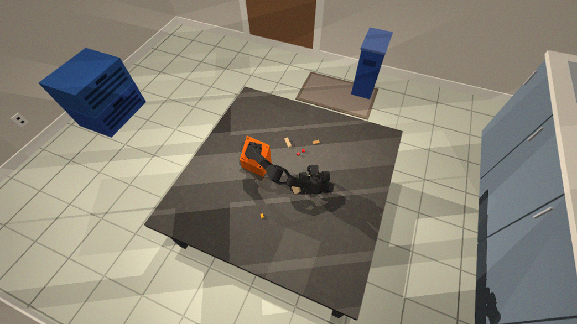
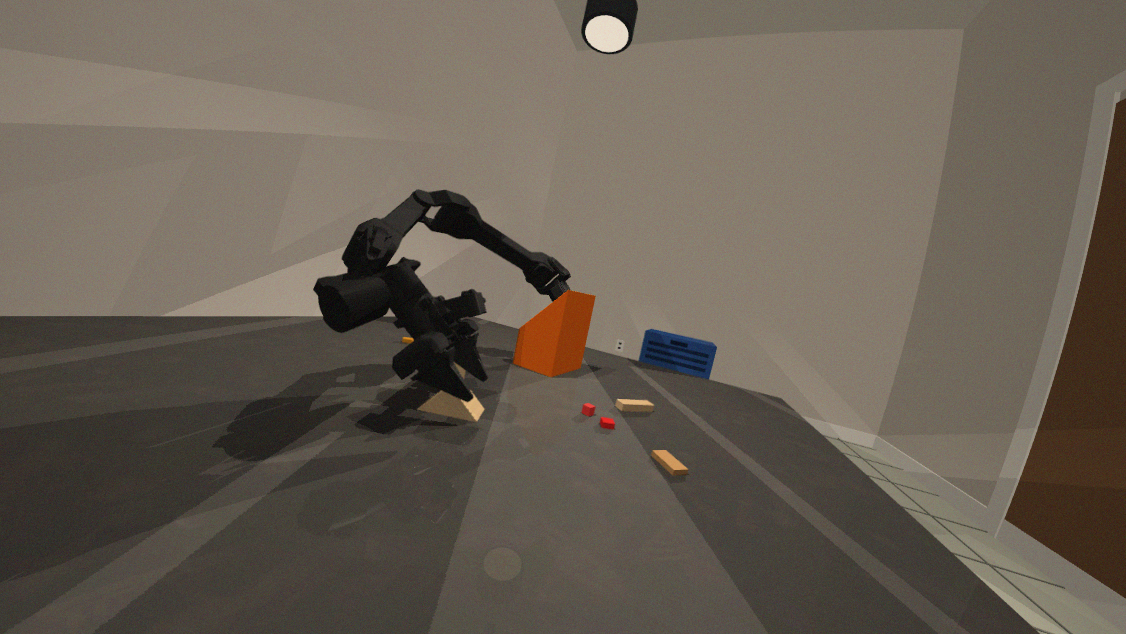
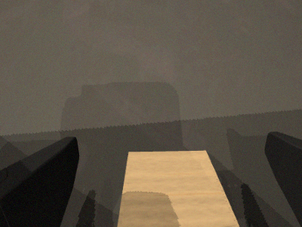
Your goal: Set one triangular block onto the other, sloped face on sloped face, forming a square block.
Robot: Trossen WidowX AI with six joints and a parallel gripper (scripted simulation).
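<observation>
The tan triangular block is 1 cm ahead of my gripper tip, 3 cm to the right of it and 2 cm below it.
</observation>
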